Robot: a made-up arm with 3 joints.
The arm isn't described. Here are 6 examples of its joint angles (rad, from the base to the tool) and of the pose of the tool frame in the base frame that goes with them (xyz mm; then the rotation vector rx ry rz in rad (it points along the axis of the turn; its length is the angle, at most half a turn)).
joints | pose
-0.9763 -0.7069 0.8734 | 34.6 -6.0 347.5 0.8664 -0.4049 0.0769
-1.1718 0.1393 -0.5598 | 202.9 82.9 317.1 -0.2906 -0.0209 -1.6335
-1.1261 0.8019 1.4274 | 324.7 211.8 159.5 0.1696 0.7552 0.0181
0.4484 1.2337 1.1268 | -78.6 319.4 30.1 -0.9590 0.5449 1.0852
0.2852 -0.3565 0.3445 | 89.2 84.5 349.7 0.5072 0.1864 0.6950
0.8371 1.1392 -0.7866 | -137.2 248.6 112.0 -0.7672 -1.0959 0.0925
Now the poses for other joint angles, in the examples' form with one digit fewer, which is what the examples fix.
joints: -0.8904 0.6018 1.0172
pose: 268 236 211 -0.008 0.514 -0.029
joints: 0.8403 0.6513 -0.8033
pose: -97 210 235 -0.460 -0.725 0.113
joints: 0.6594 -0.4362 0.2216
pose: 96 72 348 0.522 0.291 0.946
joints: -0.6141 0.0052 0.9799
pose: 146 170 330 0.383 0.164 0.362
